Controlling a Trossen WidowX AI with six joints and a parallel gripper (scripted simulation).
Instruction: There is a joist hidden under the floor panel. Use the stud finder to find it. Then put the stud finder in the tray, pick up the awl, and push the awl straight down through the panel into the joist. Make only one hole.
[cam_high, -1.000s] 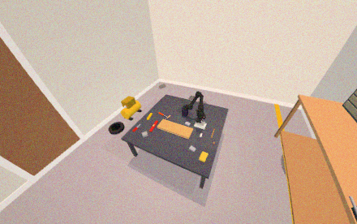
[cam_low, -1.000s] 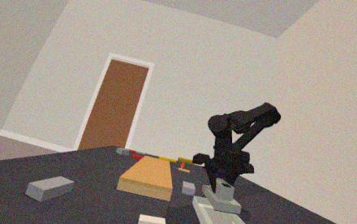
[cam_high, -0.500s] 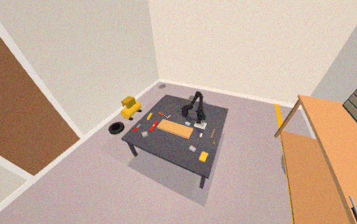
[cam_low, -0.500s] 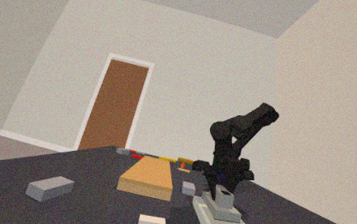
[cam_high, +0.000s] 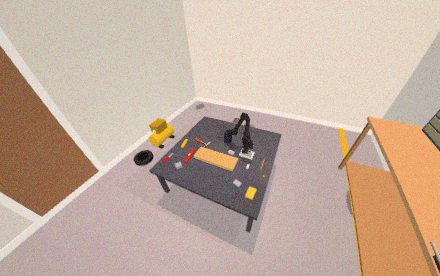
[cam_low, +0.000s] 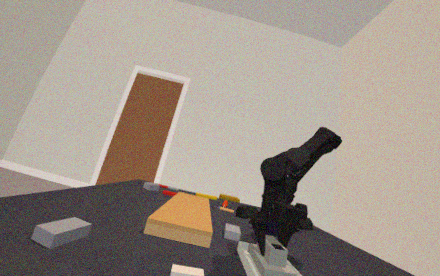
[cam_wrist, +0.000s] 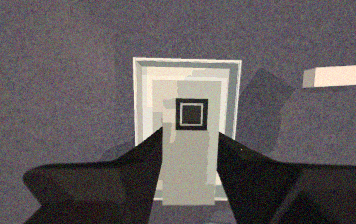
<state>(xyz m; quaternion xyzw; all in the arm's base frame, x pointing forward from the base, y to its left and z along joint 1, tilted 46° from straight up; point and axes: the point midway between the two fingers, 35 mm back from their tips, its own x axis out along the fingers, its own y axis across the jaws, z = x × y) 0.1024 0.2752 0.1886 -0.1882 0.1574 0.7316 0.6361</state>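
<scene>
Now: the grey stud finder 1 cm to the left of my gripper tip and 2 cm above it. From my gripper tip the other things lie so: square light: 2 cm to the left, 3 cm above; white block: 18 cm ahead, 8 cm to the left, 3 cm below; white tray: 1 cm to the right, 2 cm below.
</scene>
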